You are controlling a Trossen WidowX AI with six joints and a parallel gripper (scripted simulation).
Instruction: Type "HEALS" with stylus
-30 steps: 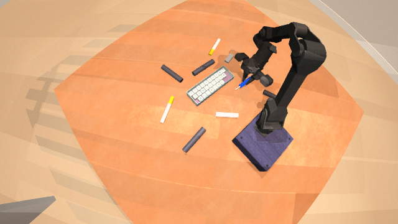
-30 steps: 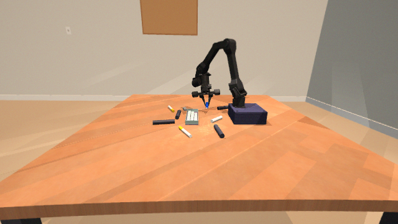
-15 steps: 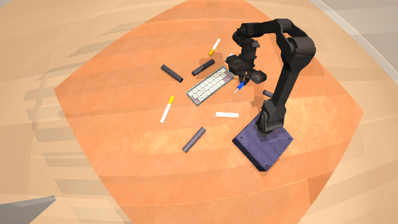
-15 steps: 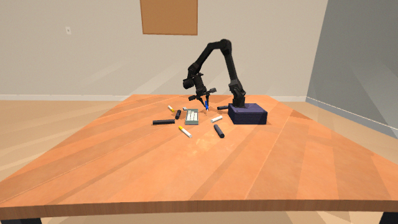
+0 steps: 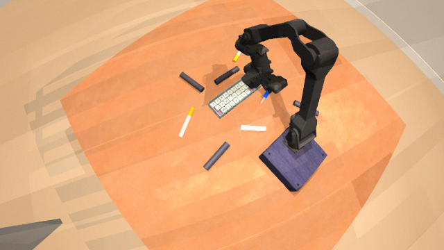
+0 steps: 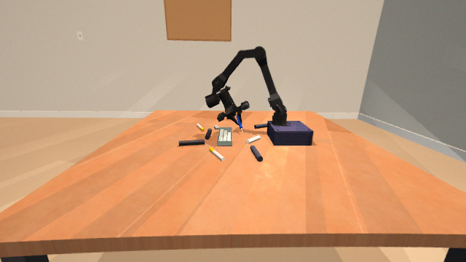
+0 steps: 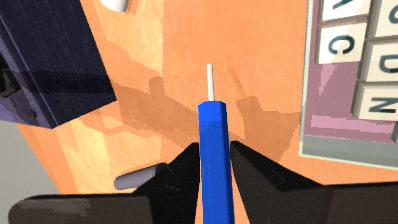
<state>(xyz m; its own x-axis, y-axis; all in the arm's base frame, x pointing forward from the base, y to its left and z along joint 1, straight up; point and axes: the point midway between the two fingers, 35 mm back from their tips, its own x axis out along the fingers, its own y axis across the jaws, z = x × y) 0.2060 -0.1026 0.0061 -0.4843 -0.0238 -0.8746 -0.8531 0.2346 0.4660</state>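
Right now the grey stylus tip is 40 mm to the left of my gripper tip and 30 mm below it. Round my gripper tip: white stick 40 mm behind, 140 mm to the left, 40 mm below; small grey block 130 mm ahead, 100 mm to the right, 40 mm below; blue stylus 10 mm to the left, 10 mm below.
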